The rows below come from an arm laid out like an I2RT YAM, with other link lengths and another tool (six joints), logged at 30 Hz.
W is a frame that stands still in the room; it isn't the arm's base.
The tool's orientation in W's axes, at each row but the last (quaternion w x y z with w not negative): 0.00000, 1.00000, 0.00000, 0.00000; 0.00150, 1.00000, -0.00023, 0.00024; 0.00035, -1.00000, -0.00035, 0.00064; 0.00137, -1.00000, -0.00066, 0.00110; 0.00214, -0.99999, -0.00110, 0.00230; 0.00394, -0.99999, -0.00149, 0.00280; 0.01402, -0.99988, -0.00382, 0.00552; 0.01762, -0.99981, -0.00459, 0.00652; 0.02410, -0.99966, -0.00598, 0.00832
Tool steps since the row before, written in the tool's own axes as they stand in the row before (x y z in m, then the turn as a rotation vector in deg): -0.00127, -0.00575, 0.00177, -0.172, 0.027, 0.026; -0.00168, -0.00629, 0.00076, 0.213, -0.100, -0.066; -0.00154, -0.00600, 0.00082, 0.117, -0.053, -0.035; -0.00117, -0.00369, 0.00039, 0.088, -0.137, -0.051; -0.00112, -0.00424, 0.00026, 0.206, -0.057, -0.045; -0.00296, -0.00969, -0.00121, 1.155, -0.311, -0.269; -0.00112, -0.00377, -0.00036, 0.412, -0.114, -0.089; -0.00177, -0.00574, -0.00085, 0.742, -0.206, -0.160; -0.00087, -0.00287, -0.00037, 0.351, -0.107, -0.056
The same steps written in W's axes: -0.00127, 0.00575, -0.00177, -0.172, -0.027, -0.026; -0.00168, 0.00629, -0.00078, 0.213, 0.100, 0.066; -0.00155, 0.00600, -0.00081, 0.117, 0.053, 0.035; -0.00118, 0.00369, -0.00038, 0.088, 0.137, 0.051; -0.00113, 0.00424, -0.00024, 0.206, 0.057, 0.044; -0.00298, 0.00967, 0.00130, 1.156, 0.312, 0.265; -0.00114, 0.00375, 0.00048, 0.412, 0.115, 0.088; -0.00181, 0.00569, 0.00107, 0.742, 0.207, 0.158; -0.00090, 0.00284, 0.00052, 0.351, 0.109, 0.055
